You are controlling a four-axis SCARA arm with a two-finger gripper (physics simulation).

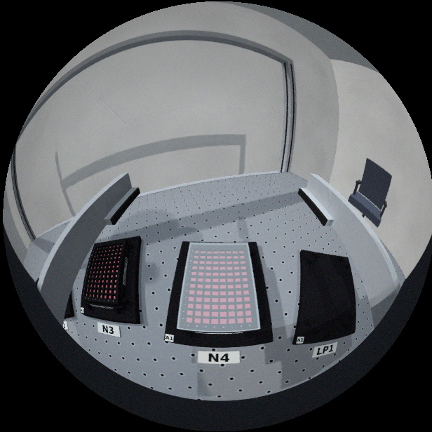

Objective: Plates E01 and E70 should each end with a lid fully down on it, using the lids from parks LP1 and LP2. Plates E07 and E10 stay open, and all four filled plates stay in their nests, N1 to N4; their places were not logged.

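Observation:
My gripper (218,176) is open and empty, its two fingers wide apart above and beyond nest N4. A plate (219,287) sits in nest N4 (265,320) with a clear, pale lid lying flat over its pink wells; its front label is too small to read. A black plate (104,274) with bright pink-red wells sits in nest N3 (132,295) and shows no lid; its label cannot be read. Lid park LP1 (327,295), right of N4, holds no visible lid. LP2, N1 and N2 cannot be made out by label.
The edge of another black holder (69,311) shows at the far left, partly hidden by the left finger. Name tags for N3 (108,329), N4 (218,357) and LP1 (325,349) lie in front of their places. A dark chair (372,190) stands beyond the perforated table at the right.

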